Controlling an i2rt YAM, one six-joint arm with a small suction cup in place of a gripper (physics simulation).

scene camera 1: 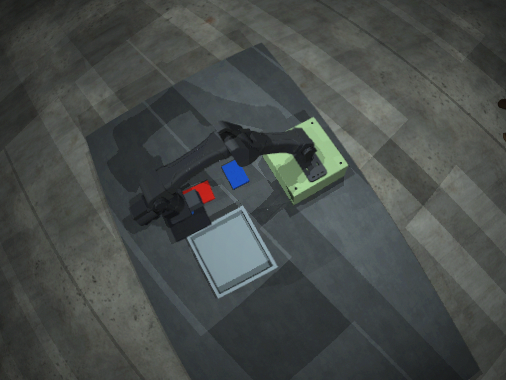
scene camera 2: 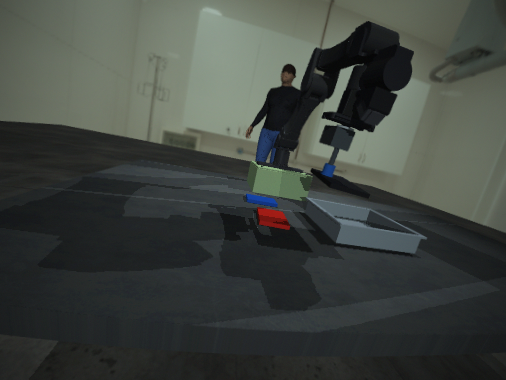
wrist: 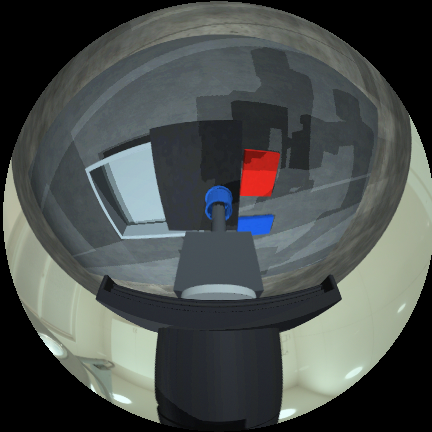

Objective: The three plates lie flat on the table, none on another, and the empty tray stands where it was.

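Pixels of known places: hand, its tool point: (scene camera 2: 324, 179) (wrist: 218, 192); arm's base, origin of its link: (scene camera 1: 304, 154) (scene camera 2: 279, 167).
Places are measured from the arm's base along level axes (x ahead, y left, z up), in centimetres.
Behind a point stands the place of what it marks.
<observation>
My suction cup (scene camera 1: 193, 213) {y 0.4, x 43.1, z 3.3 cm} (scene camera 2: 328, 171) (wrist: 218, 202) {y 0.4, x 43.1, z 3.3 cm} is blue and holds a black plate (scene camera 1: 182, 229) {y 4.3, x 47.9, z 3.5 cm} (scene camera 2: 347, 185) {y 2.8, x 49.0, z 3.5 cm} (wrist: 192, 165) {y 2.8, x 46.9, z 3.7 cm} by its top, off the table. The black plate hangs beside the tray and, in scene camera 1, overlaps its corner in view. A red plate (scene camera 1: 205, 192) {y -8.4, x 36.1, z -9.2 cm} (scene camera 2: 272, 218) {y -9.4, x 41.2, z -9.2 cm} (wrist: 260, 176) {y -9.3, x 38.6, z -9.2 cm} lies flat on the table, partly shaded. A smaller blue plate (scene camera 1: 235, 174) {y -9.1, x 23.3, z -9.1 cm} (scene camera 2: 261, 200) {y -9.9, x 25.5, z -9.2 cm} (wrist: 256, 224) {y -10.0, x 24.1, z -9.2 cm} lies flat on the table, apart from the red one. The light grey tray (scene camera 1: 230, 255) {y 16.5, x 38.6, z -9.9 cm} (scene camera 2: 377, 240) {y 15.5, x 48.2, z -8.2 cm} (wrist: 132, 185) {y 19.7, x 39.4, z -10.0 cm} stands upright on the table, with no plate seen in it.
A pale green block (scene camera 1: 325, 145) {y 0.6, x -8.6, z 0.0 cm} (scene camera 2: 280, 183) {y -0.9, x 10.9, z -4.9 cm} carries the arm's base, beyond the blue plate from the red one. The arm reaches over the table past the blue and red plates. A person (scene camera 2: 278, 110) stands behind the block in scene camera 2.
</observation>
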